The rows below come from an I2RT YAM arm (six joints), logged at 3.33 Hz.
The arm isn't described. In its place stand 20 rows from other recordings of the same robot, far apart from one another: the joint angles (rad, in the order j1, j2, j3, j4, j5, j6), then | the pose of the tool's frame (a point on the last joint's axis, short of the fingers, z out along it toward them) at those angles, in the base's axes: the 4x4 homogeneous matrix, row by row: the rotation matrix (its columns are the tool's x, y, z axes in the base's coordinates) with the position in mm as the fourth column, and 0 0 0 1 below.
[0.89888 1.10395 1.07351 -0.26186 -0.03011 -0.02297] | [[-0.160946, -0.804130, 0.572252, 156.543], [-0.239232, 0.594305, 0.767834, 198.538], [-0.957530, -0.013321, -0.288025, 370.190], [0, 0, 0, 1]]
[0.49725 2.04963 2.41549 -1.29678 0.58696 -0.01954] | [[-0.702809, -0.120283, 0.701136, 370.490], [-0.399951, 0.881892, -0.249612, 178.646], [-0.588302, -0.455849, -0.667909, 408.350], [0, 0, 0, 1]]
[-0.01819 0.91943 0.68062 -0.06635 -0.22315 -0.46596] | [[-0.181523, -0.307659, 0.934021, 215.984], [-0.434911, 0.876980, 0.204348, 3.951], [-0.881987, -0.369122, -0.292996, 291.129], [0, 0, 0, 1]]
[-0.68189 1.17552 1.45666 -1.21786 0.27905 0.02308] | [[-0.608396, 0.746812, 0.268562, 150.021], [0.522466, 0.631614, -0.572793, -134.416], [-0.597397, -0.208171, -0.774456, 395.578], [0, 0, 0, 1]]
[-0.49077 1.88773 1.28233 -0.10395 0.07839 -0.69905] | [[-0.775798, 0.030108, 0.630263, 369.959], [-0.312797, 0.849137, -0.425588, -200.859], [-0.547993, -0.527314, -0.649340, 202.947], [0, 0, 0, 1]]
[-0.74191 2.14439 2.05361 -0.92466 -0.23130 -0.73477] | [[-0.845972, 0.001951, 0.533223, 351.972], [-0.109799, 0.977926, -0.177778, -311.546], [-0.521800, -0.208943, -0.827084, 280.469], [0, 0, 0, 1]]
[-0.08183 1.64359 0.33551 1.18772 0.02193 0.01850] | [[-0.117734, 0.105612, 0.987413, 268.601], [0.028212, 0.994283, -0.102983, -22.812], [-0.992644, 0.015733, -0.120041, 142.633], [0, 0, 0, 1]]
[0.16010 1.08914 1.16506 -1.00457 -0.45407 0.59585] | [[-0.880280, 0.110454, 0.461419, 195.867], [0.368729, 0.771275, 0.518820, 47.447], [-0.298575, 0.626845, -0.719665, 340.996], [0, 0, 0, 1]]
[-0.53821 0.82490 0.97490 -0.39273 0.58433 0.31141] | [[0.075428, 0.907875, 0.412401, 140.001], [0.252612, 0.382690, -0.888671, -106.452], [-0.964623, 0.171208, -0.200474, 378.420], [0, 0, 0, 1]]
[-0.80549 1.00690 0.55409 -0.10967 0.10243 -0.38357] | [[-0.633489, 0.582572, 0.509216, 148.404], [0.122094, 0.725131, -0.677701, -159.745], [-0.764058, -0.367144, -0.530491, 225.048], [0, 0, 0, 1]]
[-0.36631 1.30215 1.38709 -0.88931 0.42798 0.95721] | [[0.098872, 0.892295, 0.440492, 240.017], [0.758774, 0.218789, -0.613509, -107.901], [-0.643806, 0.394893, -0.655419, 371.959], [0, 0, 0, 1]]
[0.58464 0.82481 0.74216 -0.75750 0.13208 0.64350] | [[-0.781121, -0.006413, 0.624347, 138.410], [0.196272, 0.946736, 0.255280, 85.981], [-0.592729, 0.321946, -0.738257, 265.565], [0, 0, 0, 1]]
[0.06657 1.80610 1.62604 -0.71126 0.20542 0.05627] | [[-0.771420, 0.106324, 0.627380, 401.326], [0.003751, 0.986684, -0.162605, 19.478], [-0.636315, -0.123083, -0.761547, 300.704], [0, 0, 0, 1]]
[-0.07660 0.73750 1.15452 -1.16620 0.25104 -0.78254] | [[-0.661668, -0.297605, 0.688205, 102.756], [-0.634207, 0.711758, -0.301962, -16.756], [-0.399971, -0.636263, -0.659691, 371.236], [0, 0, 0, 1]]
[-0.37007 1.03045 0.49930 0.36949 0.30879 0.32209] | [[0.055251, 0.639614, 0.766708, 212.692], [0.302042, 0.721198, -0.623413, -94.117], [-0.951692, 0.266022, -0.153344, 250.155], [0, 0, 0, 1]]
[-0.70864 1.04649 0.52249 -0.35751 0.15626 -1.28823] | [[-0.852909, -0.362477, 0.375707, 147.799], [-0.518365, 0.673462, -0.527016, -133.985], [-0.061993, -0.644251, -0.762298, 187.160], [0, 0, 0, 1]]
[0.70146 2.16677 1.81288 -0.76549 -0.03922 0.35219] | [[-0.872136, -0.380406, 0.307685, 355.533], [-0.285547, 0.906412, 0.311257, 302.178], [-0.397293, 0.183600, -0.899138, 204.769], [0, 0, 0, 1]]
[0.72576 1.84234 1.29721 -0.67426 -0.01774 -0.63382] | [[-0.170174, -0.954302, 0.245660, 275.692], [-0.942625, 0.230309, 0.241692, 245.469], [-0.287225, -0.190435, -0.938742, 189.195], [0, 0, 0, 1]]
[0.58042 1.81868 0.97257 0.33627 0.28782 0.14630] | [[-0.450203, -0.255733, 0.855522, 328.736], [-0.128072, 0.966697, 0.221571, 203.491], [-0.883694, -0.009817, -0.467962, 172.999], [0, 0, 0, 1]]
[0.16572 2.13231 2.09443 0.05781 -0.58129 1.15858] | [[-0.614561, -0.290181, 0.733560, 501.167], [0.673597, 0.290955, 0.679421, 103.642], [-0.410588, 0.911669, 0.016655, 389.710], [0, 0, 0, 1]]
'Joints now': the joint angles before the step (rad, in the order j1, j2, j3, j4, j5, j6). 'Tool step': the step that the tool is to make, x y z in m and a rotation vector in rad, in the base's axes. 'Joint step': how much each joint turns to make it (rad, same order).
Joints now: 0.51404 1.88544 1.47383 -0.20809 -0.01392 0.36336
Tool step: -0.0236 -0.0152 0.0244 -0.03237 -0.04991 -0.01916
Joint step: -0.00001 -0.12423 -0.06936 -0.02703 0.04577 -0.03244
